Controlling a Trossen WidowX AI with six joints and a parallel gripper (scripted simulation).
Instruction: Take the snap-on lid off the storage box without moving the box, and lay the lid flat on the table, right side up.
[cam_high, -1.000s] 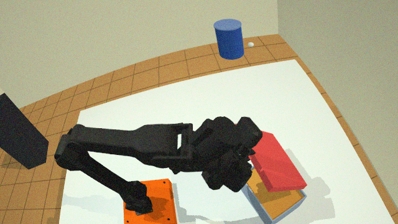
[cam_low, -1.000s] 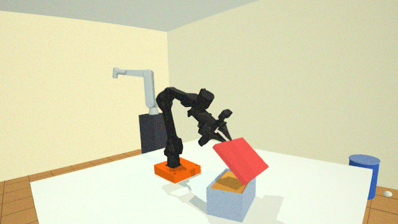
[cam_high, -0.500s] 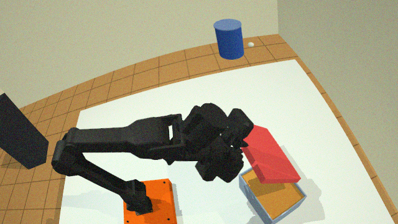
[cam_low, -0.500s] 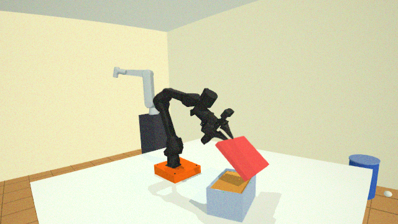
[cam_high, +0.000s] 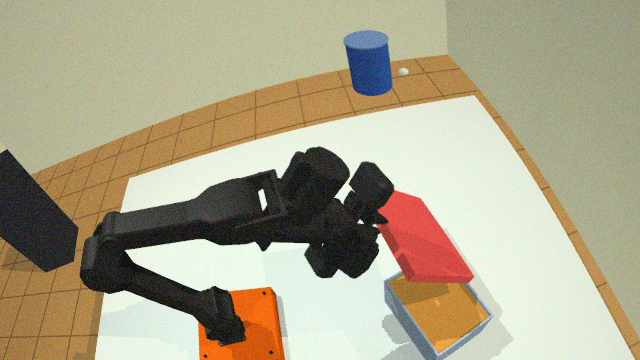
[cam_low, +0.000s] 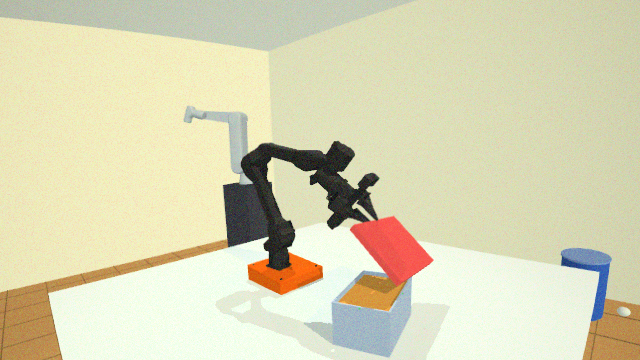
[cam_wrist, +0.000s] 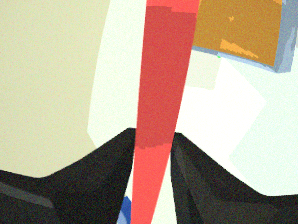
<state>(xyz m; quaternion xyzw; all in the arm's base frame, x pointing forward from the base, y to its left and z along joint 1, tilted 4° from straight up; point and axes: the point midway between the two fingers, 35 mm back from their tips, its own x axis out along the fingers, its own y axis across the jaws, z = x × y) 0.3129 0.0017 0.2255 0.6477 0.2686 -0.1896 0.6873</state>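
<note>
Right now my gripper tip is 6 cm short of the red lid, 1 cm to the left of it and 5 cm above it. The rest, counted from my gripper tip: storage box 6 cm ahead, 13 cm to the right, 18 cm below.
</note>
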